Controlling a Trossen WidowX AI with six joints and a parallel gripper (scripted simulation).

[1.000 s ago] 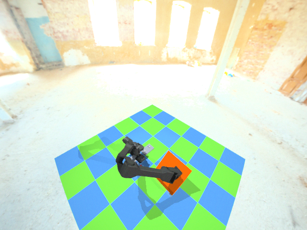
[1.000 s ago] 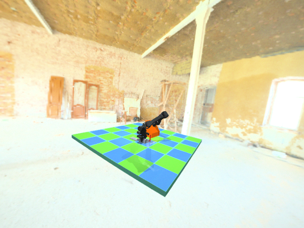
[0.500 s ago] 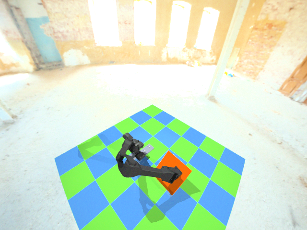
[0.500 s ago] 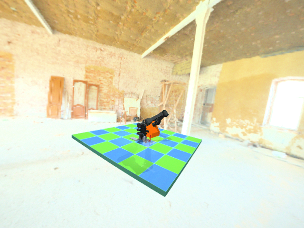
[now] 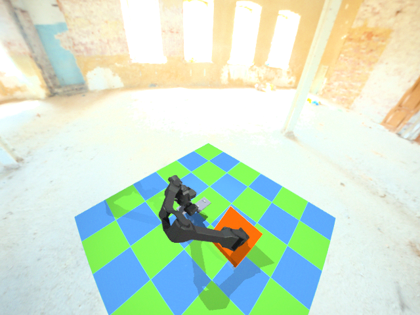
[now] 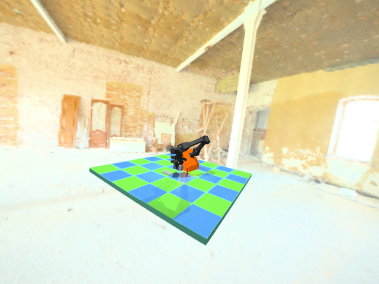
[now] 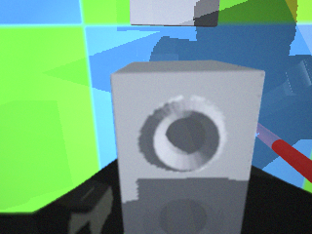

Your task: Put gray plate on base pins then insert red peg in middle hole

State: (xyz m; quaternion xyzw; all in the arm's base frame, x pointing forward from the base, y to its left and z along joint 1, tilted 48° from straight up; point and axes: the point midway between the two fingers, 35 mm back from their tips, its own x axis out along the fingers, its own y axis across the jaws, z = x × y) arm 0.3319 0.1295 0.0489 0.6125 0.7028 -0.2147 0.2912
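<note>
My gripper tip is 13 cm to the left of the gray base, 8 cm above it and 1 cm short of it. Also, from my gripper tip: gray plate: 3 cm above; red peg: 12 cm behind, 5 cm below, 2 cm to the left.
</note>
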